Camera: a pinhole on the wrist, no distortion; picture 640 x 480 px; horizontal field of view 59.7 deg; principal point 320.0 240.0 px. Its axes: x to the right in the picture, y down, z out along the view. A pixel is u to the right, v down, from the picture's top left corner.
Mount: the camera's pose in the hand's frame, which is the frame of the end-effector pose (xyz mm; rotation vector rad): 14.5 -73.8 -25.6 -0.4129 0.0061 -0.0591
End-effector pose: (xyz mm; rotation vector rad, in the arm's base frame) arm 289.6 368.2 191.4 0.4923 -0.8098 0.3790
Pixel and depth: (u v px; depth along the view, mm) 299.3 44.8 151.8
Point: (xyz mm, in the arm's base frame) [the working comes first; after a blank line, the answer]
In the camera's frame: -5.6 -53.1 151.8

246.0 244.6 260.7
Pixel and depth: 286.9 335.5 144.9
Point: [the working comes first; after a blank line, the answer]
In the camera's frame: -8.6 24.8 144.9

234.8 322.1 258.1
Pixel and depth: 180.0 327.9 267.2
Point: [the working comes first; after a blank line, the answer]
In the camera's frame: -67.1 42.1 267.2

103.8 313.1 296.2
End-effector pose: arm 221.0 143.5 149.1 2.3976 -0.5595 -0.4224
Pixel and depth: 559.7 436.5 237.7
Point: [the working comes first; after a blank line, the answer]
In the camera's frame: 102.2 83.8 237.7

234.5 -63.9 69.5
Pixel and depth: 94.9 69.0 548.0
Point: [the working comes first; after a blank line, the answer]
In the camera's frame: -221.2 -168.0 548.0

-188.6 -35.0 -221.1
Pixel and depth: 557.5 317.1 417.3
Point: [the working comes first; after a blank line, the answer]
In the camera's frame: 177.7 57.7 417.3

213.5 -221.7 -45.8
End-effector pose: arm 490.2 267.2 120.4 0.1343 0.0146 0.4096
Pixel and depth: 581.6 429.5 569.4
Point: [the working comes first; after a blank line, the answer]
In the camera's frame: 267.1 193.5 569.4

659.7 620.9 582.5
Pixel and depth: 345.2 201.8 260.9
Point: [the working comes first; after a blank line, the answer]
In the camera's frame: 11.8 -17.9 260.9

521.3 263.5 341.3
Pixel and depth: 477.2 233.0 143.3
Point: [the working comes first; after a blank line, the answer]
In the camera's frame: 40.4 -1.8 143.3

555.2 257.9 224.1
